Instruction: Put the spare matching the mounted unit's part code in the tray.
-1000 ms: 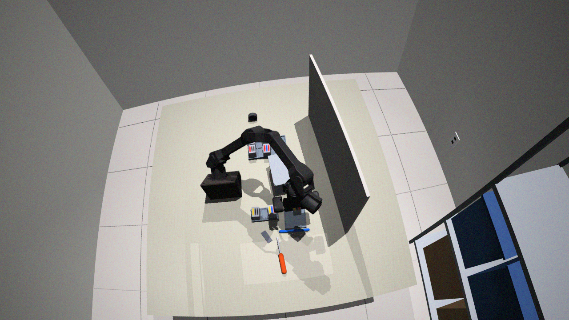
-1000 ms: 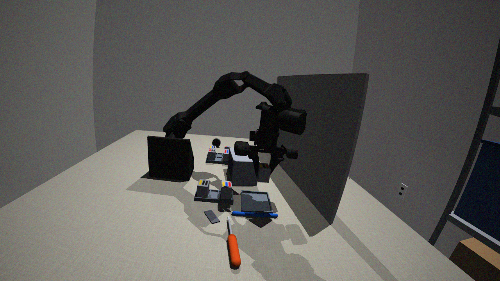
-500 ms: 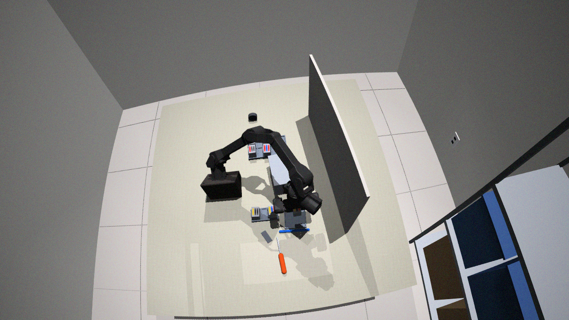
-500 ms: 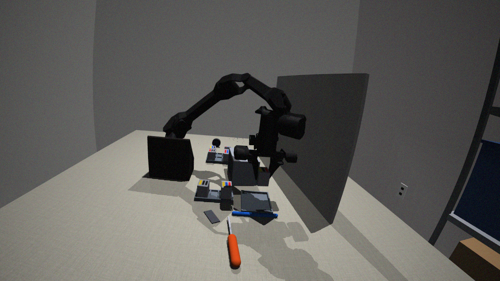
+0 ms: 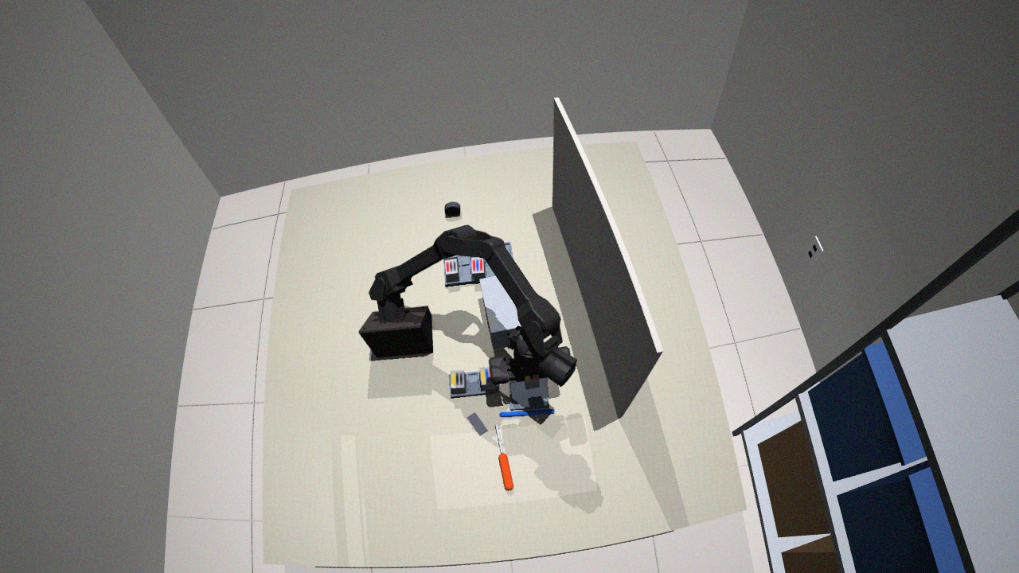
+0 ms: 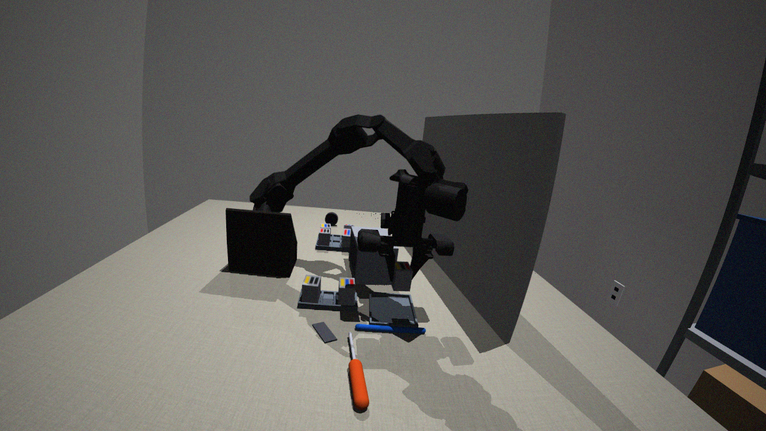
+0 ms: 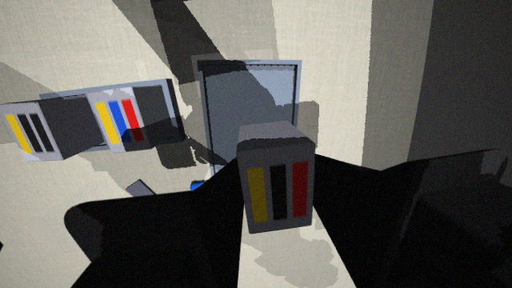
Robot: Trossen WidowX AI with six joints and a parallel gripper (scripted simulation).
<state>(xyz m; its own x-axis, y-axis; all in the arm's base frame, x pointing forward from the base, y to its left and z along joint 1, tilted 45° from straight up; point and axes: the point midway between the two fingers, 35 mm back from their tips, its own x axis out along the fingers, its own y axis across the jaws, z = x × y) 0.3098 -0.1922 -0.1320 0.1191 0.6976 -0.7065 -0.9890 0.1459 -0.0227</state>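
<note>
My gripper tip is 70 mm above the grey tray, 10 mm to the right of it and 10 mm past it. Also, from my gripper tip: grey mounted unit: 220 mm to the left, 30 mm below, 20 mm behind; then grey spare: 20 mm above; then blue pen: 70 mm to the right, 70 mm below, 30 mm behind.
</note>
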